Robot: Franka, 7 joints.
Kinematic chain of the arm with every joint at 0, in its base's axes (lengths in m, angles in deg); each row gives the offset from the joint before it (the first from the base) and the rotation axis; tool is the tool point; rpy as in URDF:
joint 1: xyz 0 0 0.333 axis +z
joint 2: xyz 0 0 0 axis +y
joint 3: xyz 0 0 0.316 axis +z
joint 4: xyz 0.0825 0 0 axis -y
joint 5: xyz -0.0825 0 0.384 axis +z
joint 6: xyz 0 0 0 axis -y
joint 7: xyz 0.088 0 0 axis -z
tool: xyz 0 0 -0.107 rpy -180 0 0
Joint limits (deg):
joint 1: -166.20..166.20
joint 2: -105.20..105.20
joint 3: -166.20..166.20
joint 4: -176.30..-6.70
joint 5: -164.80..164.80
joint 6: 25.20..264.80
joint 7: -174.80..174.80
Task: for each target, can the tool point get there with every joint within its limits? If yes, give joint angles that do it. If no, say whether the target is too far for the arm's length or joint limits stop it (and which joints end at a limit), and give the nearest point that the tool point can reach.
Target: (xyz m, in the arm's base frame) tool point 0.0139 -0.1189 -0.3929
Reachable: no: joint limits stop it (at a limit: joint 2) | nearest point 0.0157 -0.1342 -0.3397 | short by 0.055 m
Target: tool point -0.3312 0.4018 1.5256
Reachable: no: too far | nearest point -0.2183 0.2649 1.1192 | short by 0.443 m
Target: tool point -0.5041 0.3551 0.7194
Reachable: yes | joints 128.93 10.43 28.11 -74.38 -67.41 94.07 -2.96
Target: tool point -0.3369 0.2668 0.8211
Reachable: yes | joints -120.67 15.87 -130.90 -77.59 79.17 50.66 -109.96
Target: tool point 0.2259 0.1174 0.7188
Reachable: yes | joints -40.24 -83.61 29.80 -142.49 44.97 135.58 -17.88
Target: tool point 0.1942 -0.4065 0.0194
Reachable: yes | joints -107.79 75.67 22.50 -113.93 -87.20 228.62 50.32
